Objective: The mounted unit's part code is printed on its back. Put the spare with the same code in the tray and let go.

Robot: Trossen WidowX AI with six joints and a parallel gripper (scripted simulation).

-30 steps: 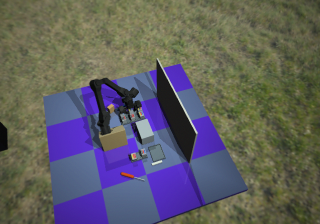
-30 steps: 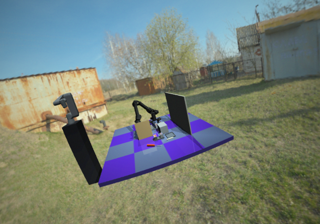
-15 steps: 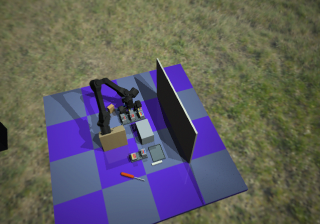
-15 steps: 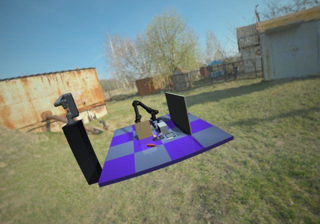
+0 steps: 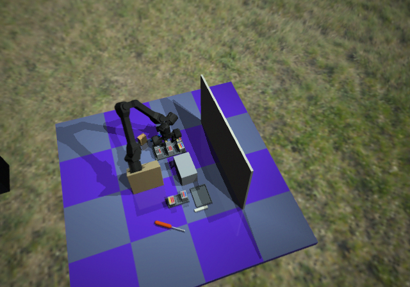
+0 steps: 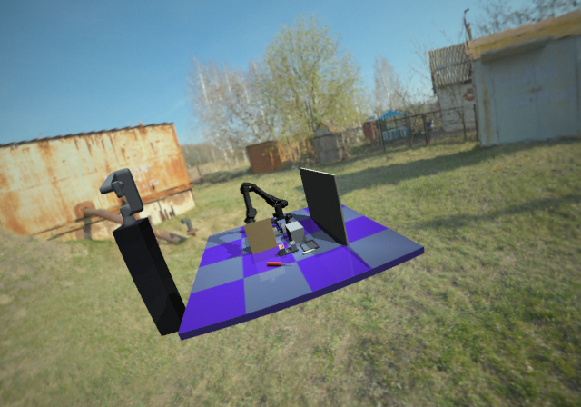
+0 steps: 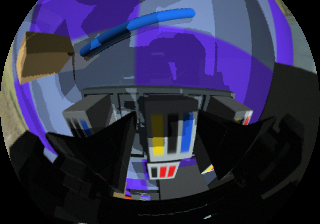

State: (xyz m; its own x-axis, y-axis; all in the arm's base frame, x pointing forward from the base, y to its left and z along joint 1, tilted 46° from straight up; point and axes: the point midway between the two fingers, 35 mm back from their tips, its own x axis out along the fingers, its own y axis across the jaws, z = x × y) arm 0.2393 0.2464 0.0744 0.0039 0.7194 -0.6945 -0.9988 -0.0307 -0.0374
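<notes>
Now: the spare 30 mm above my gripper tip. Round my gripper tip: tall dark panel 290 mm ahead, 230 mm to the right, 210 mm above; then grey box 50 mm ahead, 230 mm to the right, 30 mm above; then small tan cube 150 mm behind, 80 mm to the left, 20 mm above.
</notes>
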